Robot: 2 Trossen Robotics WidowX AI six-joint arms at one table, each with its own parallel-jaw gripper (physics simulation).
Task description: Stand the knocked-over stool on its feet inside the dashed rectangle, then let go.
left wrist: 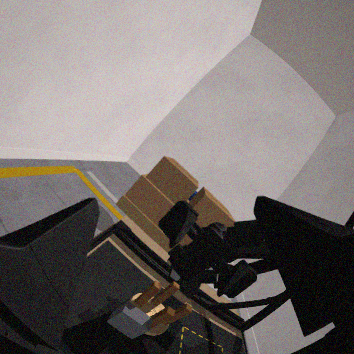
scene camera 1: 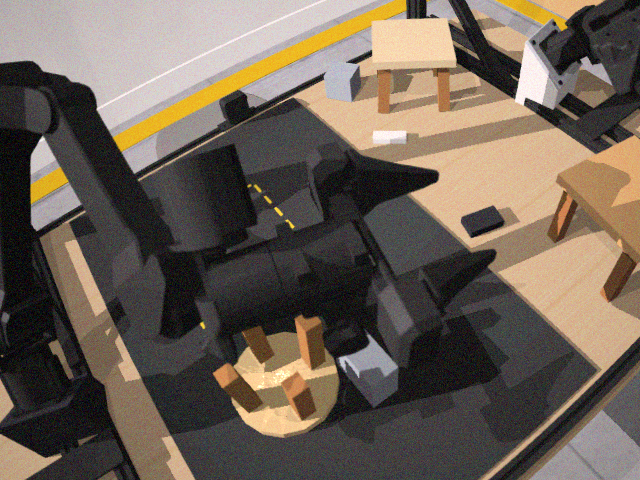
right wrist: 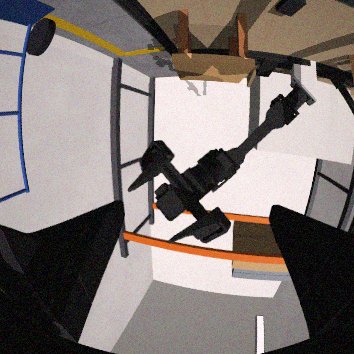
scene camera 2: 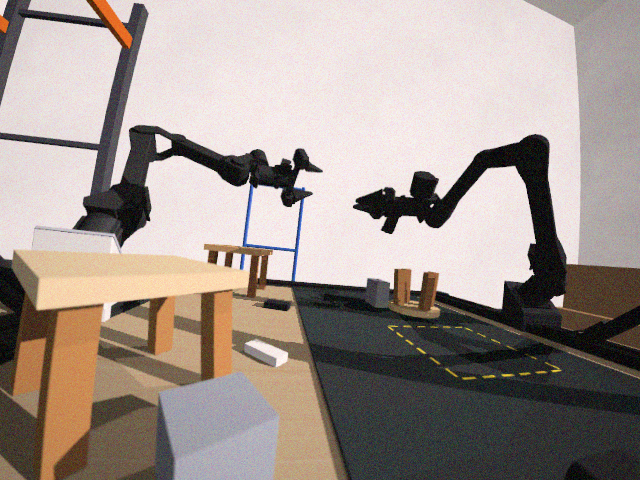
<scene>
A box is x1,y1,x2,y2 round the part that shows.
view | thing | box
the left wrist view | left gripper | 0,195,353,353
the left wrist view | right gripper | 158,200,256,297
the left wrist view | round wooden stool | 129,280,191,334
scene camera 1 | right gripper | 265,141,496,367
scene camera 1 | black block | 461,205,504,237
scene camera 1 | round wooden stool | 213,314,339,437
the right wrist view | left gripper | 127,140,230,242
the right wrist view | right gripper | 0,200,353,353
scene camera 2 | left gripper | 271,148,322,206
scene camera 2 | right gripper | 353,187,408,233
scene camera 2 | white block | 244,339,287,366
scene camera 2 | round wooden stool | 388,268,439,317
</scene>
